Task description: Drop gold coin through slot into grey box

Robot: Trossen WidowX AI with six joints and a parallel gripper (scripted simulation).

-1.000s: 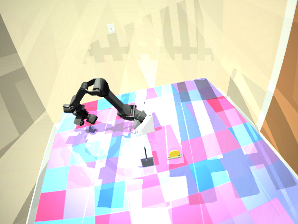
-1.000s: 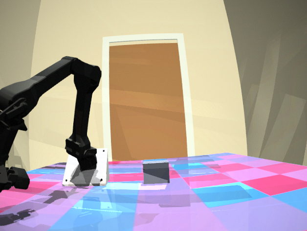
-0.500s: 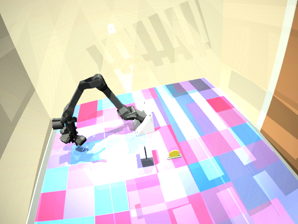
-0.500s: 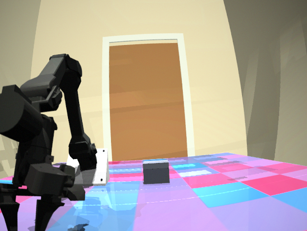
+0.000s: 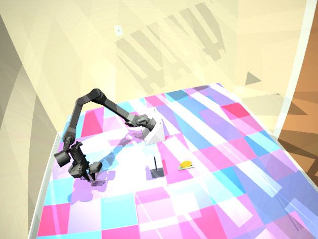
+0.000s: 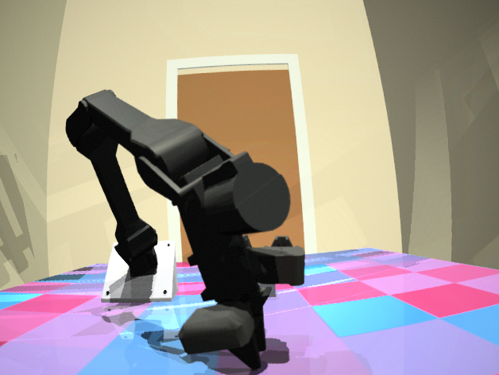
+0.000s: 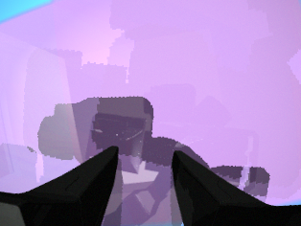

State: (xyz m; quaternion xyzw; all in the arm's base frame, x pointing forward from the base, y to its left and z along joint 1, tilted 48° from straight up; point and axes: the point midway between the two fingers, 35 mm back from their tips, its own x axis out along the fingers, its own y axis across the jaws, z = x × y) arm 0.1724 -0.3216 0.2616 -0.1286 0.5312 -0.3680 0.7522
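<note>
Right now the gold coin is 120 mm ahead of my gripper tip, 470 mm to the left of it and 20 mm above it.
</note>
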